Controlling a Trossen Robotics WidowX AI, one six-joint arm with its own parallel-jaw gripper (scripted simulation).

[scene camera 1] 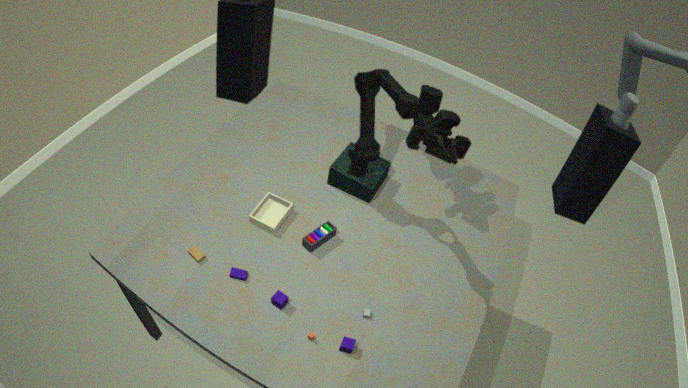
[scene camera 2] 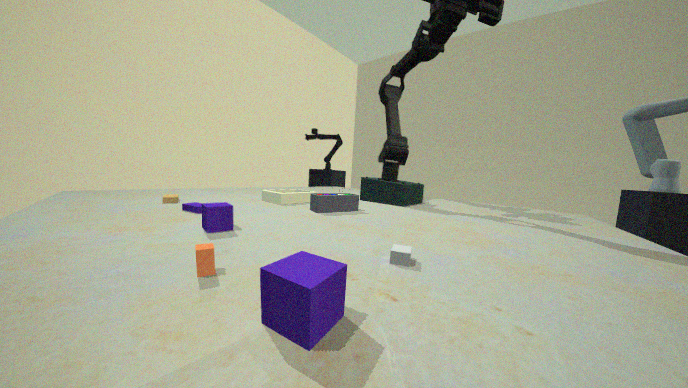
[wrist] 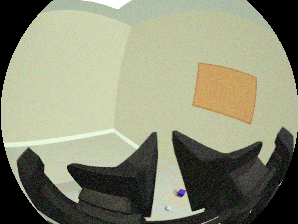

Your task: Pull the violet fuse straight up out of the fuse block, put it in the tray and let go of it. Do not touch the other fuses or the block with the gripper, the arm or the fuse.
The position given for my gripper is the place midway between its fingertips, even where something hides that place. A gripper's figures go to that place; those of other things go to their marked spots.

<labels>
My gripper [scene camera 1: 453,162] is 105 cm from the lens. A cream tray [scene camera 1: 272,211]: 149 cm from the lens.
</labels>
